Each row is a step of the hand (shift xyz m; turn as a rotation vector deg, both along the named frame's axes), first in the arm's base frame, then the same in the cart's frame.
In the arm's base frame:
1: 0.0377 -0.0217 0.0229 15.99 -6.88 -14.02
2: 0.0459 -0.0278 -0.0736 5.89 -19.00 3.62
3: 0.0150 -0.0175 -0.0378 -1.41 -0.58 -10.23
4: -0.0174 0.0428 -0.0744 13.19 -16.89 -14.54
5: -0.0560 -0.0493 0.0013 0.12 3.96 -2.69
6: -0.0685 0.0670 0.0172 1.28 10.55 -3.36
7: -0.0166 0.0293 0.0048 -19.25 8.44 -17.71
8: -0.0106 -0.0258 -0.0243 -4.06 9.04 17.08
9: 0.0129 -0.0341 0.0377 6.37 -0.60 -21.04
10: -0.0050 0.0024 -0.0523 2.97 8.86 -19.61
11: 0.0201 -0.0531 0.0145 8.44 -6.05 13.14
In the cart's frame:
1: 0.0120 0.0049 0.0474 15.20 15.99 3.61
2: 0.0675 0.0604 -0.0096 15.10 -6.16 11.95
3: 0.0362 0.0235 -0.0099 5.51 4.29 -7.63
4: -0.0008 0.0469 -0.0740 23.58 9.84 4.24
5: 0.0335 -0.0625 -0.0233 -1.97 3.30 -2.86
6: -0.0751 -0.0286 -0.0549 -7.07 7.40 -4.41
7: -0.0296 -0.0015 -0.0167 -0.79 -0.40 -27.47
8: 0.0328 -0.0058 -0.0160 -16.95 -8.17 6.00
9: 0.0115 -0.0263 0.0439 12.12 15.71 -9.49
10: 0.0239 0.0259 -0.0390 2.89 16.68 -13.61
11: 0.0405 -0.0170 0.0388 -0.40 -3.78 16.31

